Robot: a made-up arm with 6 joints. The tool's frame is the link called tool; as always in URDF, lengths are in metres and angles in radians. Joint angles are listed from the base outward.
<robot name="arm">
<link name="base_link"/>
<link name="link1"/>
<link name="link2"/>
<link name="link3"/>
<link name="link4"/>
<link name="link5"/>
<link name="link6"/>
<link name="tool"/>
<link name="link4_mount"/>
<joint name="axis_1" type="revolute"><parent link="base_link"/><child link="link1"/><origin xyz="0.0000 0.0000 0.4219" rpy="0.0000 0.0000 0.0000"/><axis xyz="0 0 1"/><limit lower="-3.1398" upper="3.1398"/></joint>
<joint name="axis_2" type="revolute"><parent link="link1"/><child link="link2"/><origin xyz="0.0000 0.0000 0.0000" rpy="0.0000 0.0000 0.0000"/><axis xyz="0 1 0"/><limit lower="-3.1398" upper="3.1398"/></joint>
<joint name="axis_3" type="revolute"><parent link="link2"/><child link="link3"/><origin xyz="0.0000 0.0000 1.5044" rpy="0.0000 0.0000 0.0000"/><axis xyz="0 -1 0"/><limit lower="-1.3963" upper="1.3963"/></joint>
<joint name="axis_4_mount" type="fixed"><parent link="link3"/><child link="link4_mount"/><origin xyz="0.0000 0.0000 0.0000" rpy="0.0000 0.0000 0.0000"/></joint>
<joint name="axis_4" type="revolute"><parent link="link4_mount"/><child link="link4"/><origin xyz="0.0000 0.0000 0.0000" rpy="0.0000 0.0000 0.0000"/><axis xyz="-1 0 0"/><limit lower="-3.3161" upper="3.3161"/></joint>
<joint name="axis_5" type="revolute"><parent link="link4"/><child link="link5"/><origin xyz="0.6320 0.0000 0.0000" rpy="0.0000 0.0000 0.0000"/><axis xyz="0 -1 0"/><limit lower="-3.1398" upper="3.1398"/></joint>
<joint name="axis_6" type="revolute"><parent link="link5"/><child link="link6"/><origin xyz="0.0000 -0.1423 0.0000" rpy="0.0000 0.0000 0.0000"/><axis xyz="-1 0 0"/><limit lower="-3.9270" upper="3.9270"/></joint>
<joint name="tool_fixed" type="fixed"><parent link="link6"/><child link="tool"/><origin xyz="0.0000 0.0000 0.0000" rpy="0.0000 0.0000 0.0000"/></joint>
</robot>
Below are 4 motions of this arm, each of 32 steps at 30 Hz.
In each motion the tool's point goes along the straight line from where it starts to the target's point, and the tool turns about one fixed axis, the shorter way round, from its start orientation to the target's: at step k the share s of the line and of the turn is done. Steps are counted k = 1, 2, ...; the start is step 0. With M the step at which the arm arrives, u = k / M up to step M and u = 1 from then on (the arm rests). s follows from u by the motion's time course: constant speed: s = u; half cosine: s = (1 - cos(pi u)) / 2; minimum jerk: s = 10 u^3 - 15 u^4 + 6 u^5.
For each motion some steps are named. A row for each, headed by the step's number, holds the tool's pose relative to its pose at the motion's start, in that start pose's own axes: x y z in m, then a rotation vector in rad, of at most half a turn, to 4 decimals.
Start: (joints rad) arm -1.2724 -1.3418 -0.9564 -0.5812 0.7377 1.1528
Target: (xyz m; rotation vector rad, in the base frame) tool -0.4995 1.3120 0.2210 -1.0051 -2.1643 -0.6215
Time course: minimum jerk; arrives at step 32
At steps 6, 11, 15, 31, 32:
6: -0.0408 -0.0148 -0.0053 0.0579 -0.0580 -0.0134
11: -0.1887 -0.0686 -0.0247 0.2679 -0.2681 -0.0621
15: -0.3695 -0.1343 -0.0483 0.5245 -0.5249 -0.1216
31: -0.8365 -0.3042 -0.1095 1.1876 -1.1884 -0.2753
32: -0.8368 -0.3043 -0.1095 1.1879 -1.1888 -0.2753

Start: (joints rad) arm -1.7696 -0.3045 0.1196 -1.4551 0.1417 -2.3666
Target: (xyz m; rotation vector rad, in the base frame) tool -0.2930 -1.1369 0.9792 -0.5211 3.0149 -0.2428
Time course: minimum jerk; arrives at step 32
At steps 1, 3, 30, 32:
1: 0.0001 0.0002 0.0003 -0.0002 0.0000 0.0003
3: 0.0033 0.0059 0.0075 -0.0050 -0.0002 0.0071
30: 0.4653 0.8212 1.0485 -0.6989 -0.0236 0.9903
32: 0.4663 0.8231 1.0508 -0.7004 -0.0236 0.9925

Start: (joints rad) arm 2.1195 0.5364 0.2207 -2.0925 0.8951 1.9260
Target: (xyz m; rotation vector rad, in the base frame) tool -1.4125 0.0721 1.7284 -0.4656 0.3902 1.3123
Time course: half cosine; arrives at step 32
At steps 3, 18, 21, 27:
3: -0.0254 0.0065 -0.0073 0.0017 -0.0016 0.0025
18: -0.7043 0.1800 -0.2013 0.0485 -0.0440 0.0706
21: -0.8672 0.2217 -0.2478 0.0597 -0.0542 0.0869
27: -1.1091 0.2835 -0.3169 0.0763 -0.0693 0.1112

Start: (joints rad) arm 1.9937 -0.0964 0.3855 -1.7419 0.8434 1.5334
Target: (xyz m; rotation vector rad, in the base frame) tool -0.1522 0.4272 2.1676 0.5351 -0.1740 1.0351
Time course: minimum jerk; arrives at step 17
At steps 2, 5, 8, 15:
2: 0.0006 -0.0002 0.0013 -0.0024 -0.0033 -0.0007
5: 0.0065 -0.0028 0.0145 -0.0279 -0.0377 -0.0084
8: 0.0187 -0.0080 0.0416 -0.0798 -0.1079 -0.0239
15: 0.0415 -0.0177 0.0922 -0.1769 -0.2391 -0.0530

